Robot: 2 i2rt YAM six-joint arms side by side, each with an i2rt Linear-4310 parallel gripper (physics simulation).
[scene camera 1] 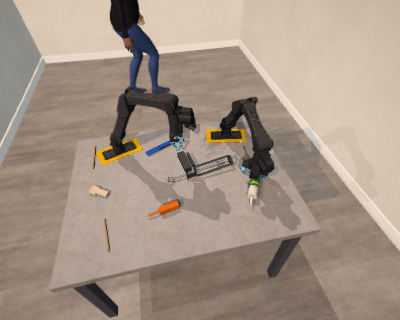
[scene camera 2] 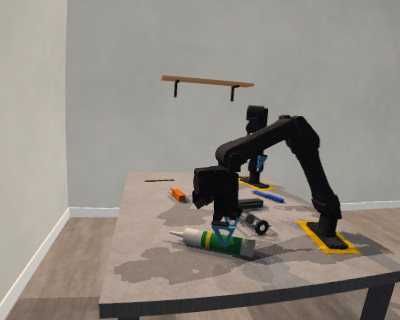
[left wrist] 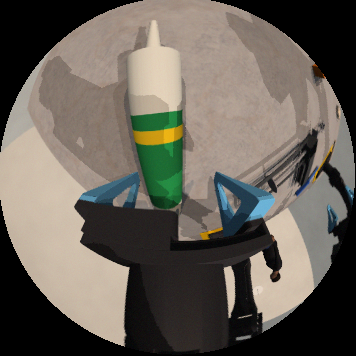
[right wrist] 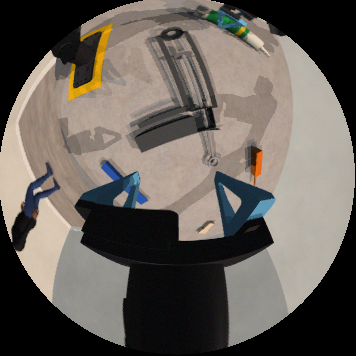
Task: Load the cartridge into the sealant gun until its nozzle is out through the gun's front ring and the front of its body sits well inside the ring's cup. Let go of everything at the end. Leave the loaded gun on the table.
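Seen in the pictures: left gripper, fingertip midpoint: (scene camera 2: 228, 238) (left wrist: 176, 175); right gripper, fingertip midpoint: (scene camera 1: 178, 144) (scene camera 2: 247, 169) (right wrist: 176, 175); left arm's base, origin of the base link: (scene camera 1: 225, 135) (scene camera 2: 325, 235) (right wrist: 86, 57); right arm's base, origin of the base link: (scene camera 1: 119, 150) (scene camera 2: 253, 183) (left wrist: 323, 163).
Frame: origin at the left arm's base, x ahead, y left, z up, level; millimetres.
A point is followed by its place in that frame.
The white and green cartridge (scene camera 1: 253, 190) @[x 484, y 91, z 49 mm] (scene camera 2: 198, 237) @[x 466, y 118, z 38 mm] (left wrist: 156, 85) @[x 470, y 90, z 49 mm] (right wrist: 254, 40) with a yellow band lies on the table, its nozzle toward the table's front edge in scene camera 1. My left gripper (scene camera 2: 225, 240) @[x 375, y 108, z 33 mm] (left wrist: 176, 175) @[x 375, y 108, z 33 mm] is open, low over the cartridge's rear part, with its fingers on either side of it. The dark sealant gun (scene camera 1: 215, 163) @[x 277, y -90, z 25 mm] (scene camera 2: 251, 204) @[x 230, y -229, z 28 mm] (right wrist: 167, 131) @[x 242, y -268, z 31 mm] lies on its side mid-table, apart from the cartridge; its front ring (right wrist: 171, 33) @[x 242, y 5, z 15 mm] is at the end nearer the cartridge. My right gripper (scene camera 1: 177, 144) @[x 250, y -296, z 165 mm] (right wrist: 176, 175) @[x 250, y -296, z 165 mm] is open and empty above the table, near the blue bar.
A blue bar (scene camera 1: 158, 148) @[x 114, y -436, z 8 mm] (scene camera 2: 268, 196) @[x 104, y -405, z 11 mm] (right wrist: 122, 181) lies below the right gripper. An orange tool (scene camera 1: 169, 207) @[x 559, y -340, z 30 mm] (scene camera 2: 177, 194) @[x 555, y -322, z 26 mm] (right wrist: 256, 161) @[x 535, y -336, z 29 mm], a tan block (scene camera 1: 99, 191) @[x 437, y -719, z 15 mm] (right wrist: 205, 227) @[x 428, y -711, z 15 mm] and two thin brown sticks (scene camera 1: 106, 235) @[x 683, y -627, z 6 mm] (scene camera 1: 94, 157) @[x 177, y -815, z 7 mm] also lie on the table. A person (scene camera 1: 142, 50) stands behind the table.
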